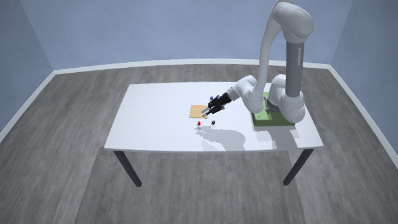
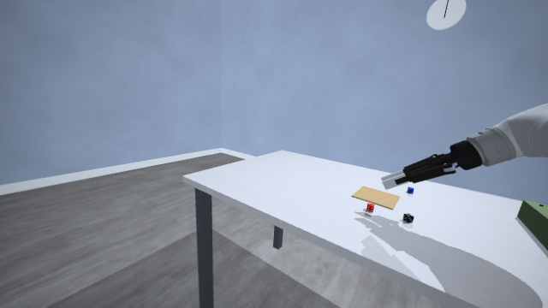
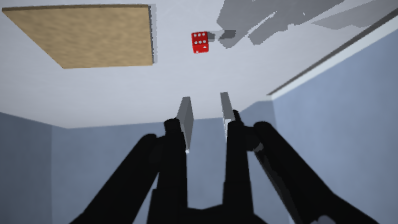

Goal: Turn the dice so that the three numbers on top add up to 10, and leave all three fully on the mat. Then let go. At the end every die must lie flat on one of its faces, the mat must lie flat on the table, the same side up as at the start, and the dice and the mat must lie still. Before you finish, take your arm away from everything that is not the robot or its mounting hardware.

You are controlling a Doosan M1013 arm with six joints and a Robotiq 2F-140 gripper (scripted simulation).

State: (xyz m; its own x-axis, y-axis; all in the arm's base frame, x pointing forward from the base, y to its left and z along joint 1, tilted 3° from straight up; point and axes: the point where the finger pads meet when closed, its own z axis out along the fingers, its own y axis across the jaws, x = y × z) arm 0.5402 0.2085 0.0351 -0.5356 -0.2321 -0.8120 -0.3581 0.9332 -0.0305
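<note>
The red die lies 50 mm ahead of my hand, 20 mm to the left of it and 110 mm below it. From my hand the other things lie so: black die (60 mm behind, 10 mm to the right, 110 mm below); then blue die (10 mm behind, 280 mm to the right, 110 mm below); then tan mat (70 mm ahead, 110 mm to the right, 120 mm below).
</note>
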